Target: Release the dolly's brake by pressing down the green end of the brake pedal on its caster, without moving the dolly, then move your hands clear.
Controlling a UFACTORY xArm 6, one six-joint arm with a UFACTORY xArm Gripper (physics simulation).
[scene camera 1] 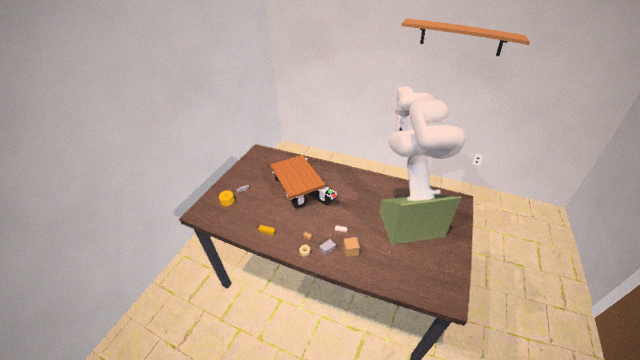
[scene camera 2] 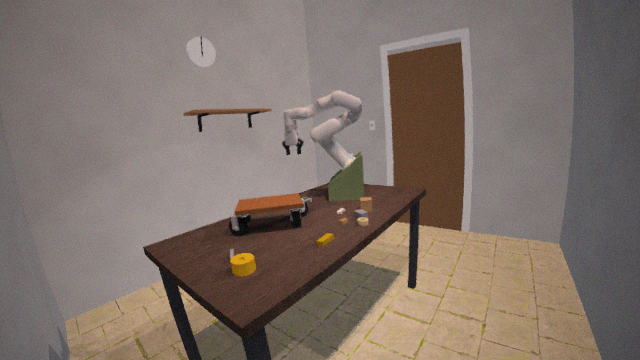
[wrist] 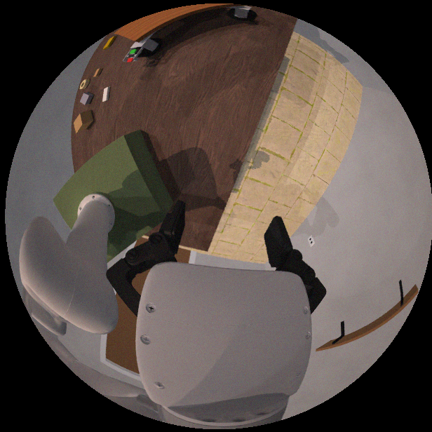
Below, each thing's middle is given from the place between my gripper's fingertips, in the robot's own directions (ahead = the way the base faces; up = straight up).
Now: hand 47 cm short of the dolly (scene camera 1: 297,177), 22 cm to the right of it and 22 cm above it.
